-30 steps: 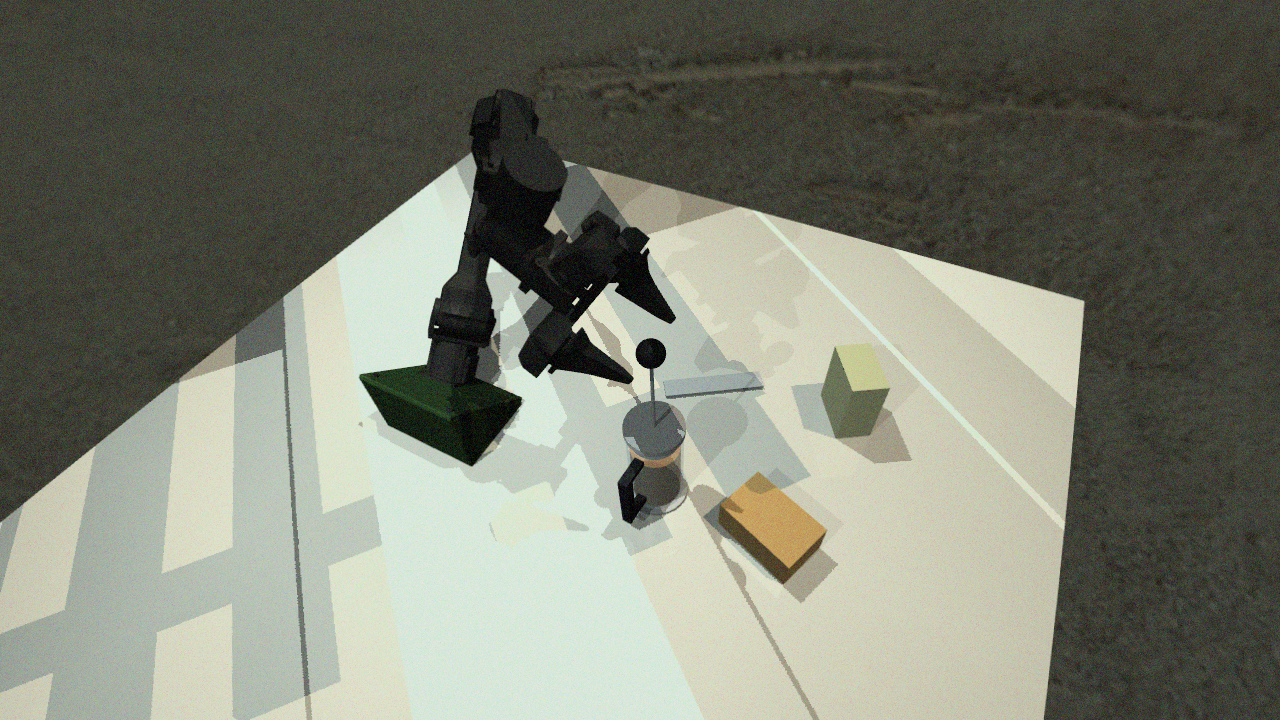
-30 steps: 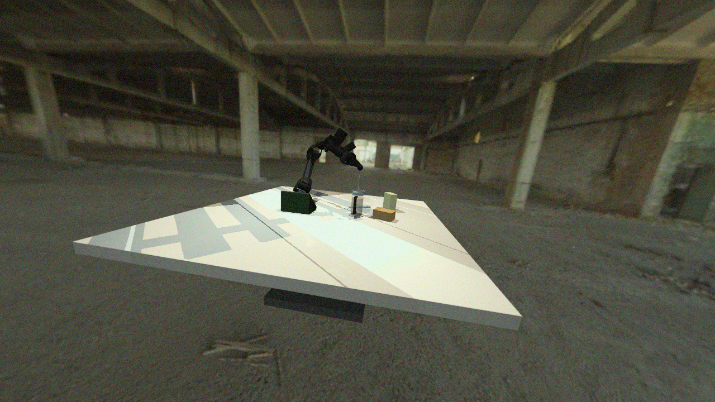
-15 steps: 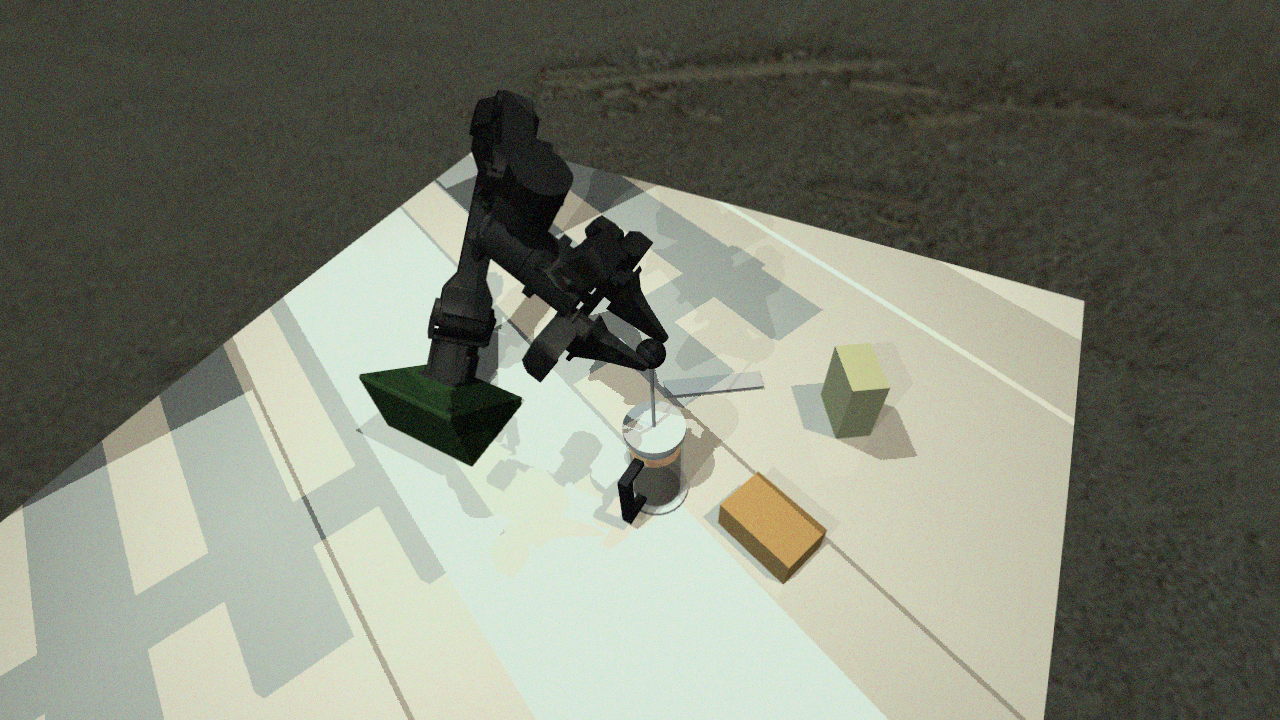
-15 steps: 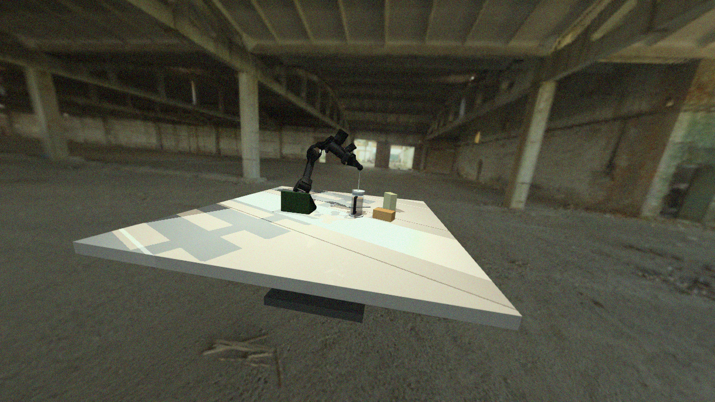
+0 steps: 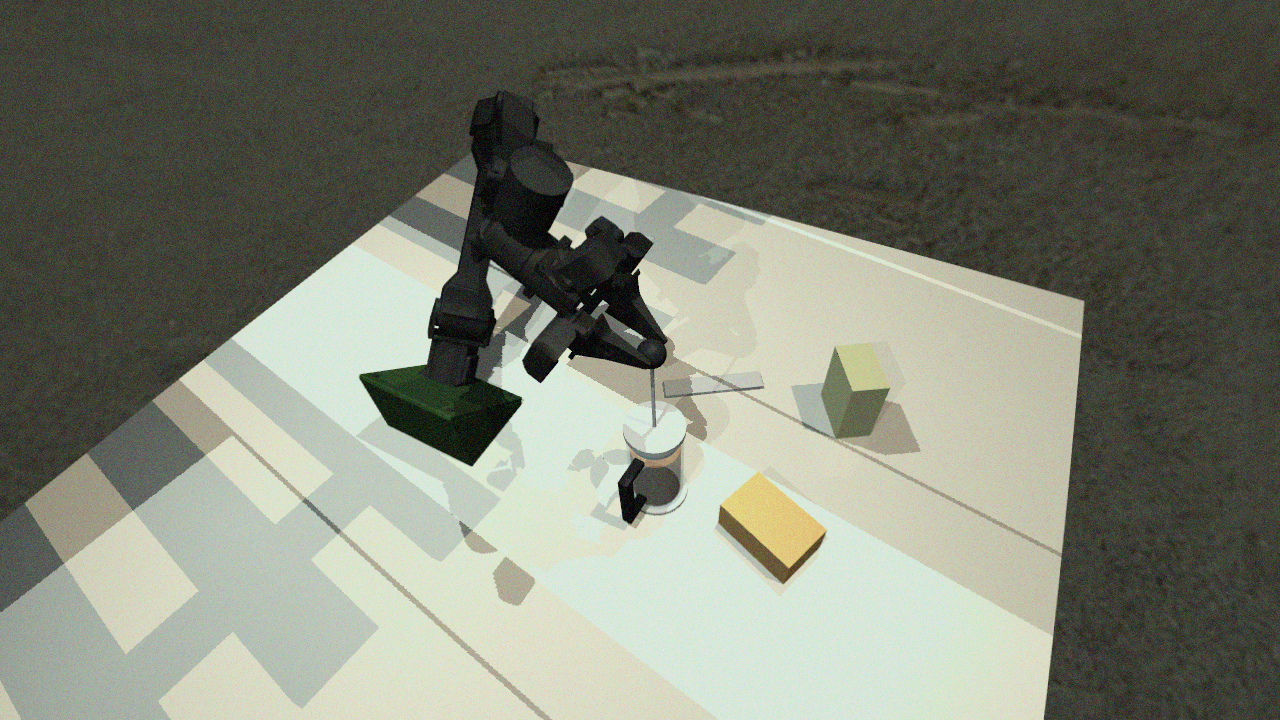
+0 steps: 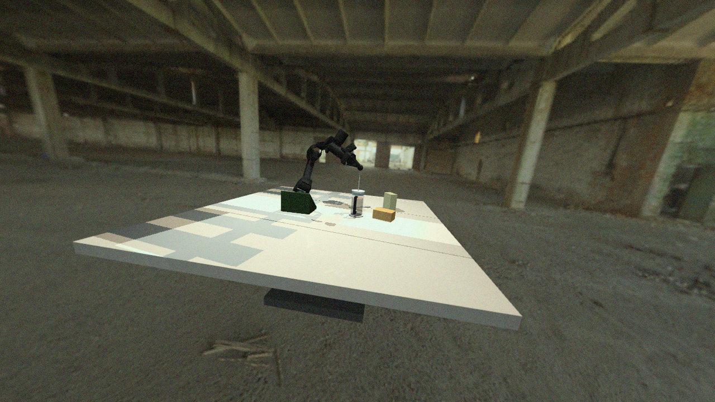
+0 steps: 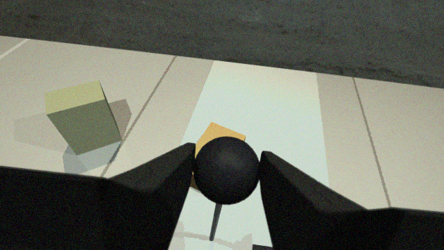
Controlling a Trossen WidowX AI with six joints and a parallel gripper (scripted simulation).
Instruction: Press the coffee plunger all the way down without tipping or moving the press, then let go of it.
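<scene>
The glass coffee press lies 140 mm below my gripper tip, 20 mm to the right of it and 10 mm behind it. Also, from my gripper tip: flat grey bar: 270 mm below, 200 mm to the left, 10 mm ahead; orange box: 250 mm below, 150 mm ahead, 10 mm to the right.
</scene>
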